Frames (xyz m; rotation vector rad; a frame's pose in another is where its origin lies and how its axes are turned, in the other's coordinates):
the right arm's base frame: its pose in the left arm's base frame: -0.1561 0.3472 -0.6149 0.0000 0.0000 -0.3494
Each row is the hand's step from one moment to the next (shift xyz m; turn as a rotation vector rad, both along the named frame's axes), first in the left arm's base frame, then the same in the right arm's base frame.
Working: the left arm's base frame: its pose in the right arm's base frame: 0.2655 -0.2728 0.6149 0.0000 0.0000 0.3494

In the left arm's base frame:
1: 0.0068 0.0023 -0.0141 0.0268 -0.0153 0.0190
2: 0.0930 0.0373 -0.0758 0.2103 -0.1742 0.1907
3: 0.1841 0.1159 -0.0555 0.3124 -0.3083 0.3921
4: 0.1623 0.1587 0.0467 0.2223 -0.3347 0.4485
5: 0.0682 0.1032 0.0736 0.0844 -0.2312 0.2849
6: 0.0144 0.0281 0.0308 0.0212 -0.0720 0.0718
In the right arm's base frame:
1: 0.0056 0.0045 -0.0141 0.0304 -0.0052 0.0190
2: 0.0746 0.0669 -0.0758 0.2572 -0.0917 0.1907
3: 0.1333 0.1719 -0.0555 0.3991 -0.1827 0.3921
4: 0.0982 0.2047 0.0467 0.3234 -0.2384 0.4485
5: 0.0288 0.1203 0.0736 0.1584 -0.1883 0.2849
6: 0.0039 0.0313 0.0308 0.0446 -0.0604 0.0718

